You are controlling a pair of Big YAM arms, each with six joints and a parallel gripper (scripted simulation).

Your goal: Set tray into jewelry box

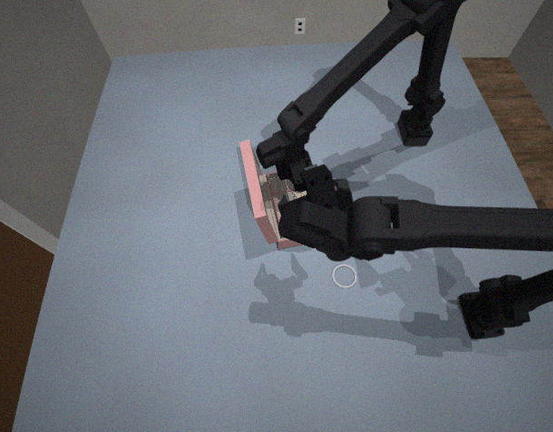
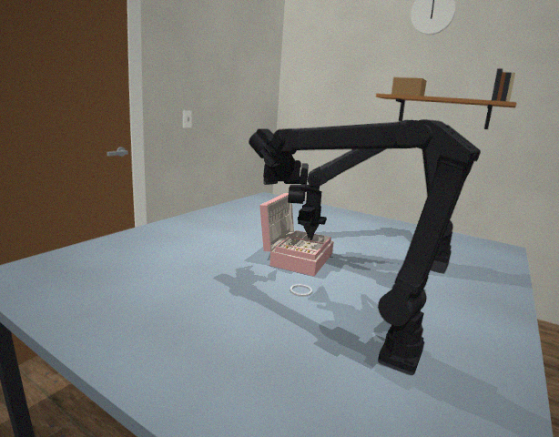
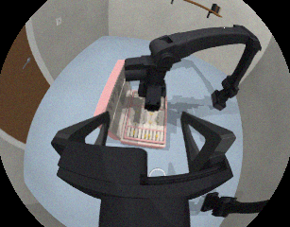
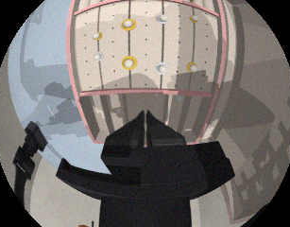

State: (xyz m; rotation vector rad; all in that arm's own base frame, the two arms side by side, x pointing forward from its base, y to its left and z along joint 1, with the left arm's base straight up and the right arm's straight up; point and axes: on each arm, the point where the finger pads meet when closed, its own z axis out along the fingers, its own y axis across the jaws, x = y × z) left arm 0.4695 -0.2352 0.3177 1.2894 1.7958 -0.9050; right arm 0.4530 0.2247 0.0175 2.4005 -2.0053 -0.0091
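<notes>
The pink tray lies 7 cm to the left of my right hand and 1 cm behind it. The rest, counted from my right hand: pink jewelry box 7 cm to the left, 5 cm above, 2 cm ahead.
</notes>
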